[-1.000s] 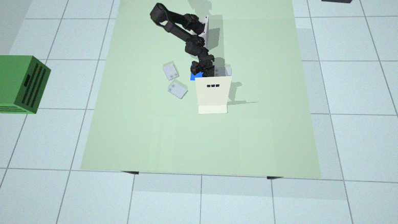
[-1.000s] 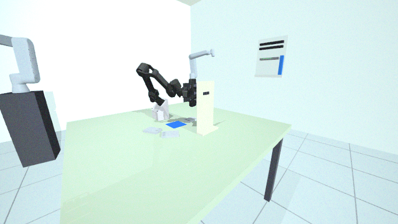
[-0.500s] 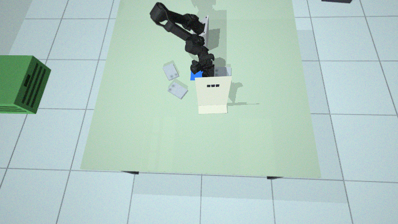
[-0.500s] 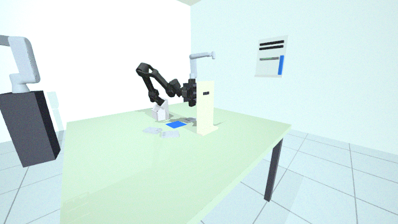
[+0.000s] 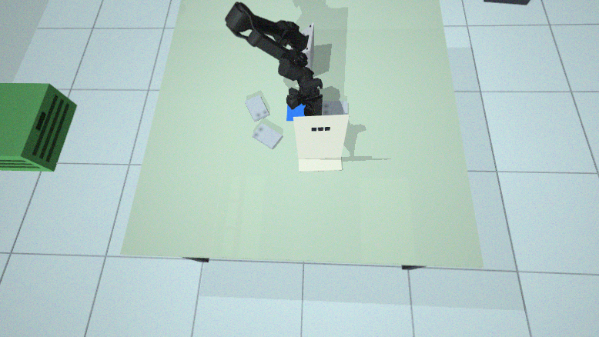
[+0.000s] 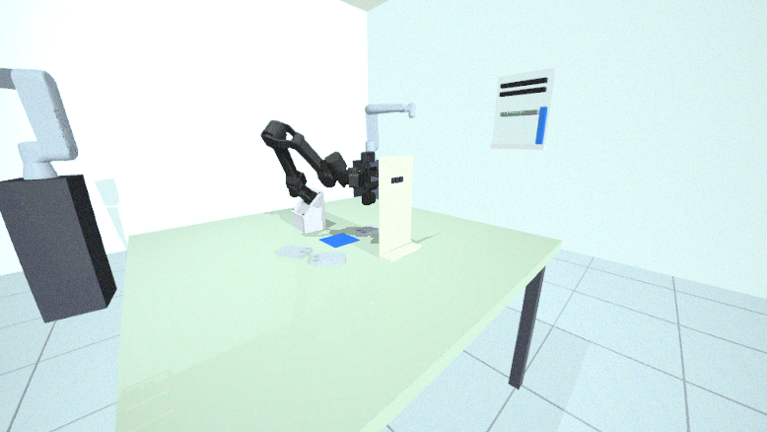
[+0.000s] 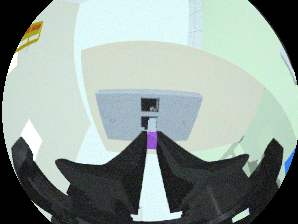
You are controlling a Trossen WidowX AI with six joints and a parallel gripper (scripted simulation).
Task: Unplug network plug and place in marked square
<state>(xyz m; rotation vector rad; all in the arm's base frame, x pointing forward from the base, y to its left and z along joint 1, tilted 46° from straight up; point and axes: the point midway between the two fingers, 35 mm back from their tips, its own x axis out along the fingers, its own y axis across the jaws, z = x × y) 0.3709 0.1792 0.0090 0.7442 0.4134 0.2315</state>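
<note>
The blue marked square lies 190 mm behind my gripper tip, 110 mm to the right of it and 250 mm below it. Round my gripper tip: upright cream panel: 40 mm ahead, 10 mm to the left, 100 mm below.
</note>
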